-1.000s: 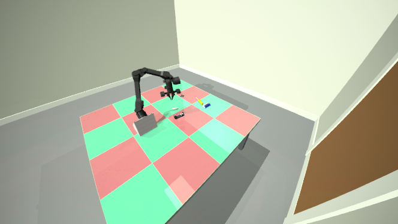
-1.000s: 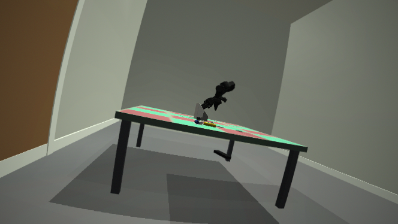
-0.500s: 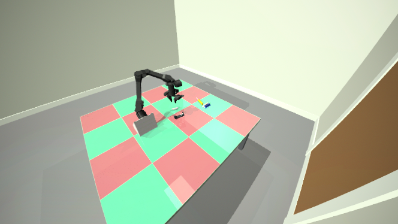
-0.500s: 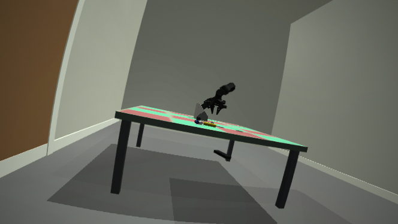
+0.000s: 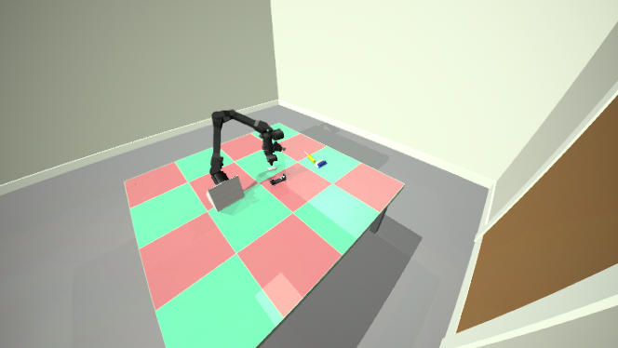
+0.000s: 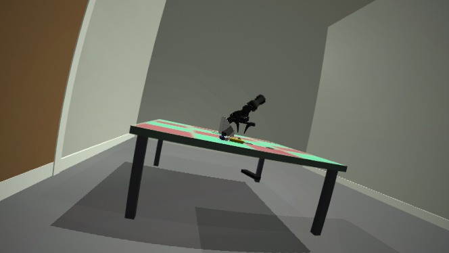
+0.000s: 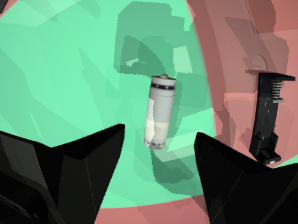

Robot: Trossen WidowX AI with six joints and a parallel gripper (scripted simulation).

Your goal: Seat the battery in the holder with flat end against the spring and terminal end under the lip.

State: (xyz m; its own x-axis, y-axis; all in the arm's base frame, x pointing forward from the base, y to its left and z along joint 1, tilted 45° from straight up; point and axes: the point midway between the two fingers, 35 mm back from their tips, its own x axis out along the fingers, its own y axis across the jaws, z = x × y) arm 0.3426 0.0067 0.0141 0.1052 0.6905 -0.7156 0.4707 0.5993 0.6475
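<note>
Now: gripper tip 4 cm above the battery. From my gripper tip the other things lie so: battery blister pack (26 cm ahead, 22 cm to the right, 4 cm below); yellow screwdriver (28 cm ahead, 10 cm to the right, 4 cm below).
</note>
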